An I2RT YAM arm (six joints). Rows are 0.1 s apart.
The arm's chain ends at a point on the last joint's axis. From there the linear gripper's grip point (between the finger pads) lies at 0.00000 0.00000 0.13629 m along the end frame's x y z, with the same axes.
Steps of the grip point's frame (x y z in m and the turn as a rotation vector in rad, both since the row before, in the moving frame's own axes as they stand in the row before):
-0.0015 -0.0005 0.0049 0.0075 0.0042 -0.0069
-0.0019 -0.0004 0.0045 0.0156 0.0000 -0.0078
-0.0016 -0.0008 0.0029 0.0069 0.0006 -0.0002
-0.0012 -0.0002 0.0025 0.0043 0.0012 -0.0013
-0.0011 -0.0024 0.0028 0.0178 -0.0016 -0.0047
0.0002 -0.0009 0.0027 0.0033 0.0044 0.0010
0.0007 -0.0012 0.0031 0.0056 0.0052 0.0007
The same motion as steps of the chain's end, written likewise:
-0.0021 0.0005 0.0049 0.0075 0.0042 -0.0069
-0.0019 0.0017 0.0045 0.0156 0.0000 -0.0078
-0.0017 0.0001 0.0029 0.0069 0.0006 -0.0002
-0.0014 0.0004 0.0025 0.0043 0.0012 -0.0013
-0.0009 0.0000 0.0028 0.0178 -0.0016 -0.0047
-0.0004 -0.0005 0.0027 0.0033 0.0044 0.0010
0.0000 -0.0004 0.0031 0.0056 0.0052 0.0007

